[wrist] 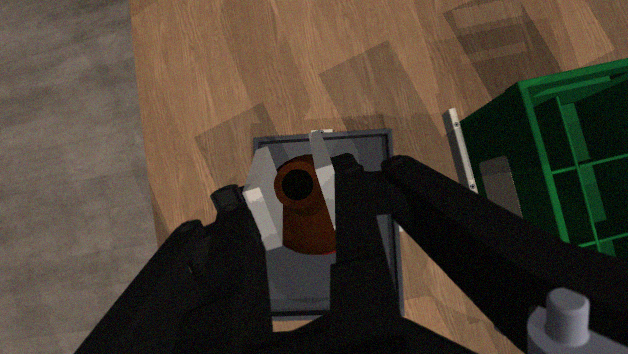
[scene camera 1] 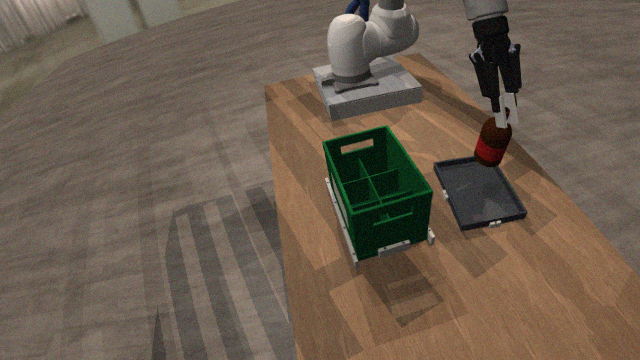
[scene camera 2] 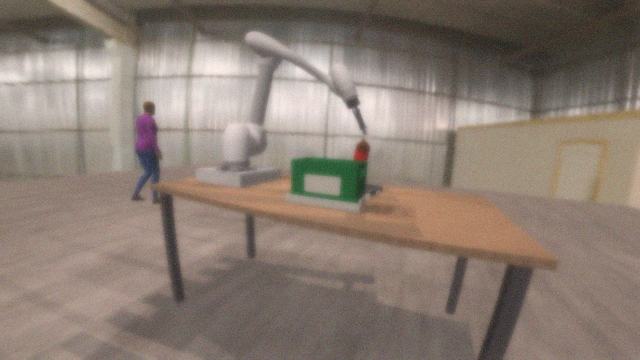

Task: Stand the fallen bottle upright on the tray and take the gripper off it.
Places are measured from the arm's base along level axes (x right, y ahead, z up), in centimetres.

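Pixels of known places: gripper, between the fingertips: [wrist: 295, 161] [scene camera 1: 507, 125] [scene camera 2: 368, 141]; arm's base, origin of its link: [scene camera 1: 352, 80] [scene camera 2: 236, 169].
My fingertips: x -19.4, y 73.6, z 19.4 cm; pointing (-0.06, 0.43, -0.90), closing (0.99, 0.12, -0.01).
Ahead of a thing's pixels: the offset from my fingertips to its top centre. Level surfaces: height alone.
The brown bottle {dx +0.4, dy -2.9, dz +3.3 cm} [scene camera 1: 493, 142] [scene camera 2: 361, 152] [wrist: 308, 232] with a red label hangs neck up and close to upright, leaning slightly in scene camera 1. My gripper [scene camera 1: 506, 111] [scene camera 2: 365, 136] [wrist: 295, 161] is shut on the bottle's neck with its light finger pads. The dark grey tray {dx +0.3, dy -5.7, dz -24.1 cm} [scene camera 1: 480, 197] [scene camera 2: 374, 189] [wrist: 300, 295] lies on the table below. In scene camera 1 the bottle's base overlaps the tray's back edge, and in the wrist view the bottle is seen against the tray. The bottle appears raised above it; its base is hidden in scene camera 2 and the wrist view.
A green crate {dx +30.4, dy -8.4, dz -9.1 cm} [scene camera 1: 392, 232] [scene camera 2: 322, 165] [wrist: 495, 125] with dividers stands beside the tray, edged by light brackets. The arm's grey base block [scene camera 1: 372, 102] [scene camera 2: 239, 177] stands on the wooden table {dz -26.6 cm} [scene camera 1: 525, 280] [scene camera 2: 450, 220] [wrist: 225, 65]. A person [scene camera 2: 146, 132] is on the floor beyond it.
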